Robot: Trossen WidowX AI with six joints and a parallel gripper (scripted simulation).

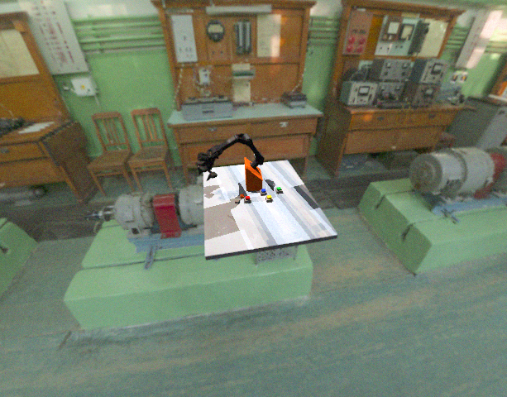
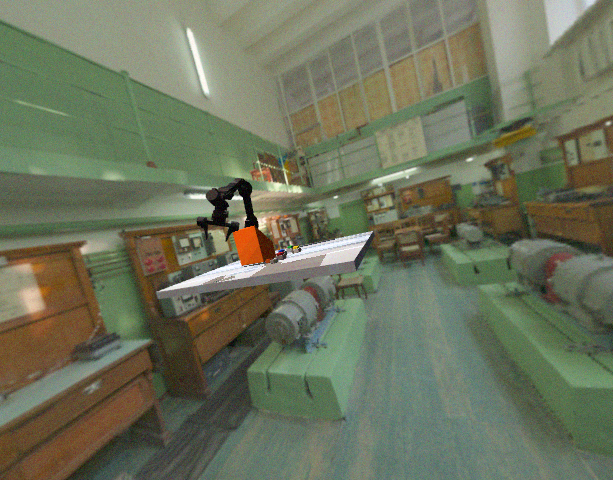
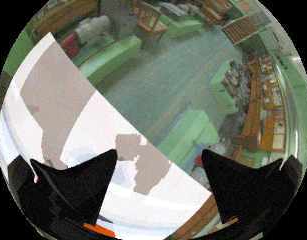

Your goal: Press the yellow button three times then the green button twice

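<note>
Right now the yellow button is 510 mm to the left of my gripper tip, 160 mm below it and 110 mm ahead of it. The rest, counted from my gripper tip: blue button 480 mm to the left, 160 mm below, 20 mm ahead; then orange block 300 mm to the left, 180 mm below, 40 mm ahead; then red button 340 mm to the left, 160 mm below, 100 mm ahead.
</note>
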